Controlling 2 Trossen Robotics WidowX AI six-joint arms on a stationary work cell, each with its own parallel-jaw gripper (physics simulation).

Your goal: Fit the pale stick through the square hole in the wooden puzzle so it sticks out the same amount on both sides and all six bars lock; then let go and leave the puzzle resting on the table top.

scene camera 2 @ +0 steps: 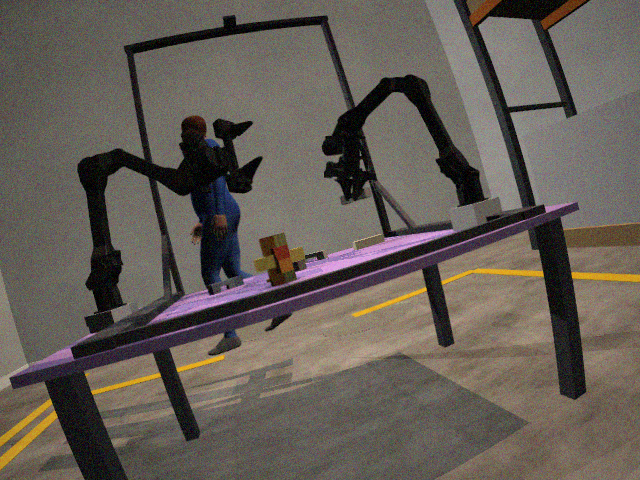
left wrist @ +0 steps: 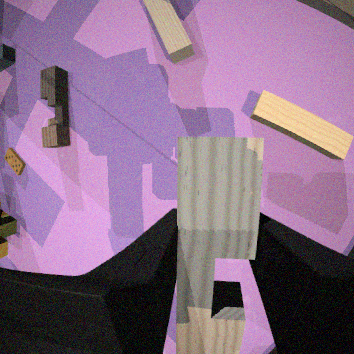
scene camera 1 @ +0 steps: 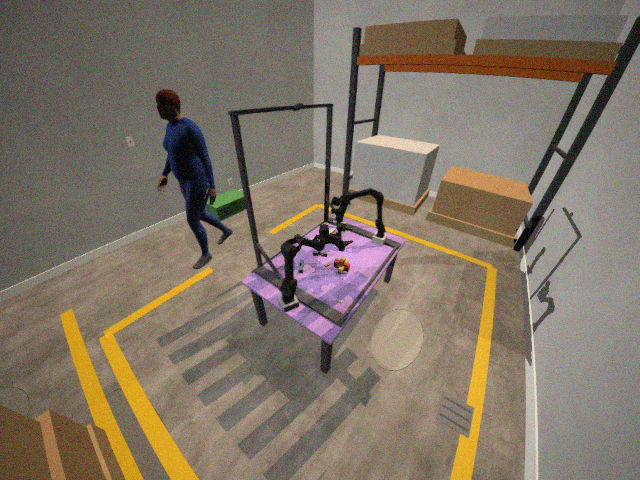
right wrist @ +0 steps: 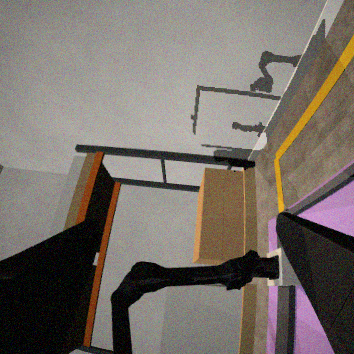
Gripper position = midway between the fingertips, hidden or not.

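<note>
A pale stick (left wrist: 271, 110) rests on the table; in the right wrist view the stick is out of frame. Left gripper in view: my left gripper (scene camera 2: 351, 201), also my left gripper (left wrist: 211, 217). My right gripper (scene camera 2: 256, 139), also visible as my right gripper (right wrist: 189, 225), is open and holds nothing.
</note>
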